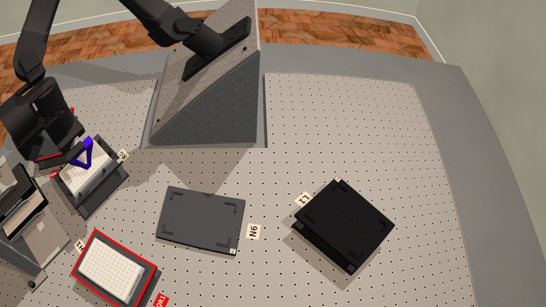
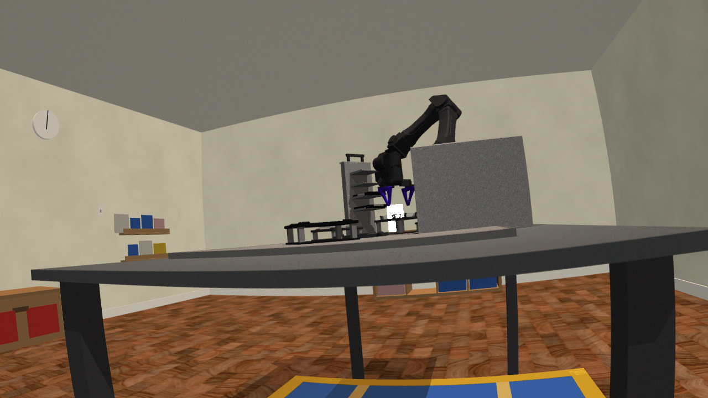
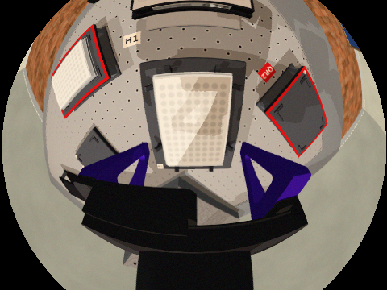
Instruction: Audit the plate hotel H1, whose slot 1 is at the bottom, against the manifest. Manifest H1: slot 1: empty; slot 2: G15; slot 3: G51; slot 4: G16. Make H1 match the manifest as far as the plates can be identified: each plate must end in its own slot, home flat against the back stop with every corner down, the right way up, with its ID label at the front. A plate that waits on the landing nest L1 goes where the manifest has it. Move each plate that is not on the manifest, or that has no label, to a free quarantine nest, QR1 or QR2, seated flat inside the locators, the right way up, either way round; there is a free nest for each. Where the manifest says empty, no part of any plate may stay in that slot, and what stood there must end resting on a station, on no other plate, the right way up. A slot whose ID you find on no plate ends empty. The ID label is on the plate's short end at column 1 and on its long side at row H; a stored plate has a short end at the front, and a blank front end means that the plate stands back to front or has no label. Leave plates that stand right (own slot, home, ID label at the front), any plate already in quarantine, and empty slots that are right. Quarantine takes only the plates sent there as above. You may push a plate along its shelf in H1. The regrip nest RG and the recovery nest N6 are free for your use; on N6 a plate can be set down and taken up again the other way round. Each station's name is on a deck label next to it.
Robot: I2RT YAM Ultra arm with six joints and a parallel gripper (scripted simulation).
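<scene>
Right now my hand is 60 mm above the regrip nest RG. Also, from my hand: plate hotel H1 (210 mm ahead, 160 mm to the right, 50 mm above); quarantine nest QR2 (170 mm to the right, 120 mm behind, 80 mm below); quarantine nest QR1 (220 mm ahead, 100 mm to the left, 80 mm below).
</scene>
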